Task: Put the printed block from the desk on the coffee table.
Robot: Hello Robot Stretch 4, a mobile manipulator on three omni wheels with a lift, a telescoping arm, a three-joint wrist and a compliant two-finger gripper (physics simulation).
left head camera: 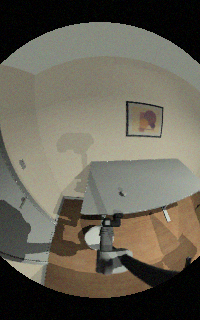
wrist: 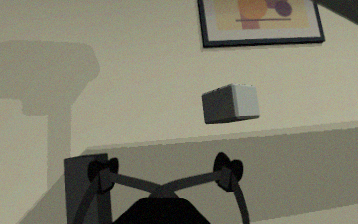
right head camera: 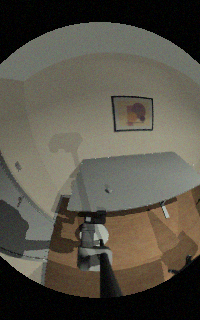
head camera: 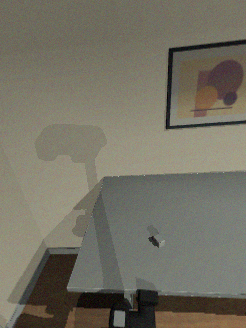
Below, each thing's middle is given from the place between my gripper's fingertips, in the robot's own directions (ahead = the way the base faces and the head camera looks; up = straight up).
I see the framed picture [right head camera: 129, 112] 610 mm above my hand, 550 mm ahead of it and 450 mm to the right of it.
